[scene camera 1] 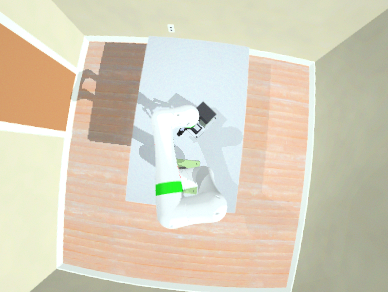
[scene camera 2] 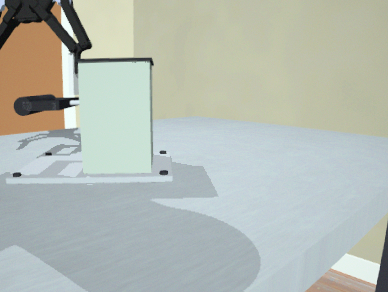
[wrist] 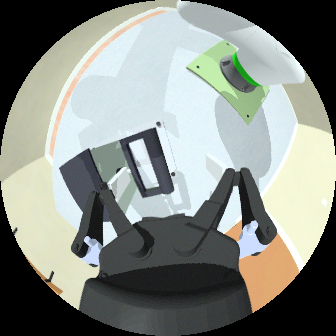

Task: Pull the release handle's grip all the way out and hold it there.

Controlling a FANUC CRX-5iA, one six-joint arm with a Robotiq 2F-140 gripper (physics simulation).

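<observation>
The release handle is a dark rectangular loop whose thick grip bar (scene camera 2: 37, 105) (wrist: 163, 162) stands out from the side of a pale green housing (scene camera 1: 206, 111) (scene camera 2: 117, 117) (wrist: 80, 172) with a dark top. A short length of light rod (scene camera 2: 74, 102) shows between handle and housing. My gripper (wrist: 165, 167) is open, with nothing between its fingers. In the wrist view one pad appears near the housing and the loop's inner side, and the other is well to the right of the grip bar. In scene camera 2 one finger (scene camera 2: 77, 59) is beside the housing's upper edge, above the handle's level.
The housing stands on a light base plate (scene camera 2: 125, 178) with dark bolts, on the pale grey table (scene camera 1: 200, 60) (scene camera 2: 300, 175). A green mounting plate (scene camera 1: 189, 163) (wrist: 210, 65) carries the arm's base. The white arm (scene camera 1: 167, 150) reaches over the table and partly hides the gripper in scene camera 1.
</observation>
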